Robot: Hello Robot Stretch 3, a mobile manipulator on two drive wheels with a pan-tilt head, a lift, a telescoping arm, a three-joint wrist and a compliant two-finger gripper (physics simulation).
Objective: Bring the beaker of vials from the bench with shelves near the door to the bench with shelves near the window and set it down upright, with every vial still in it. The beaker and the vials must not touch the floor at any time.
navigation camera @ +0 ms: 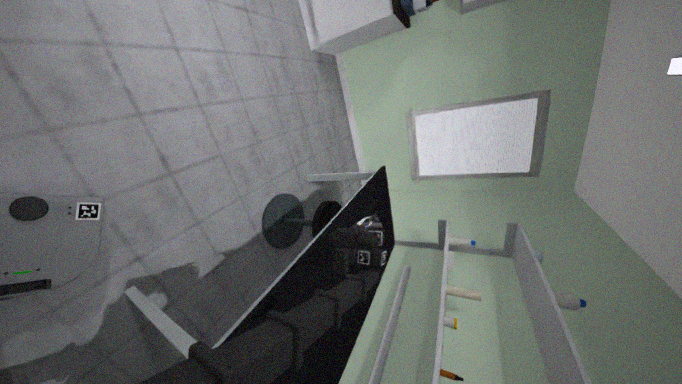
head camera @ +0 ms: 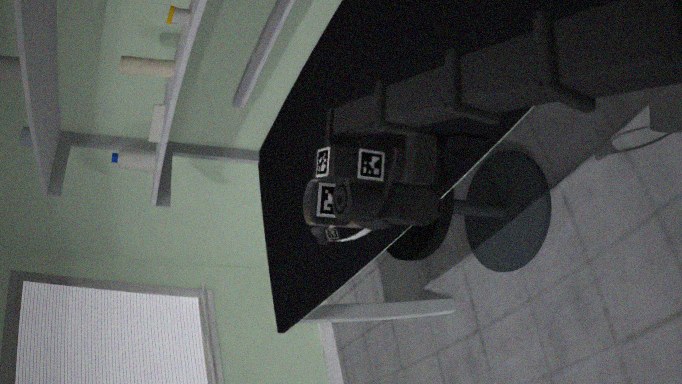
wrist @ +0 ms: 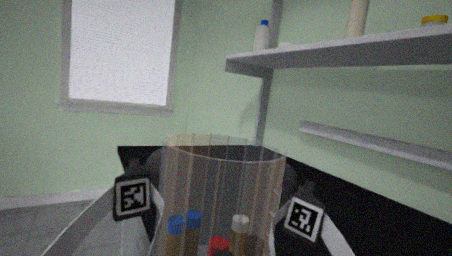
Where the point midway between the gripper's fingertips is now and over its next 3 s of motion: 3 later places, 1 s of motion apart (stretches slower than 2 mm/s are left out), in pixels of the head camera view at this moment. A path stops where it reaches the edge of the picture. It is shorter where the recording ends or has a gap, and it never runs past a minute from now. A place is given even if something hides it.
My gripper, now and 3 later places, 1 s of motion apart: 320,203; 331,204; 348,205; 364,206
